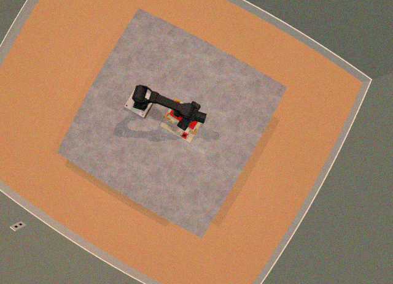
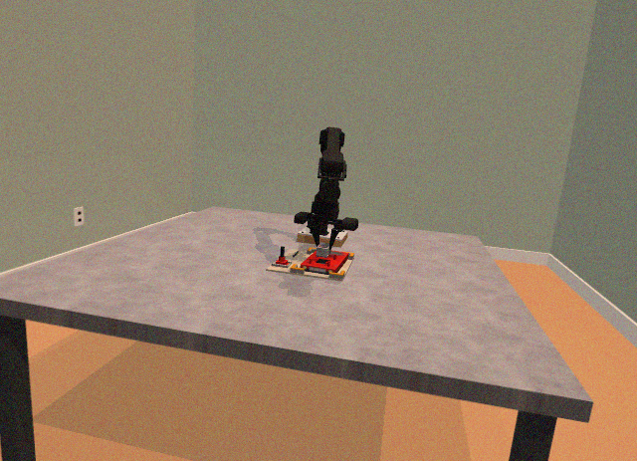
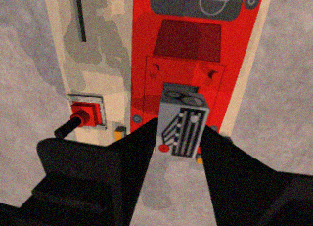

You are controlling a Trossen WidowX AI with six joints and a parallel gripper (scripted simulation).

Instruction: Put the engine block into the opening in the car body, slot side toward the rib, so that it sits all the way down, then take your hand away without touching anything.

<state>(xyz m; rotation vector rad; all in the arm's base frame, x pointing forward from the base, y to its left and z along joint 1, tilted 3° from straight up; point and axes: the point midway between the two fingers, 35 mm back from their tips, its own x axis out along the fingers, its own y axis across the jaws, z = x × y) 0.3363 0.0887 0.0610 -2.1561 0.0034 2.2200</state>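
My gripper tip is now 10 mm above the grey engine block. From my gripper tip the other things lie so: black upright peg 120 mm to the right, 30 mm below, 30 mm ahead.
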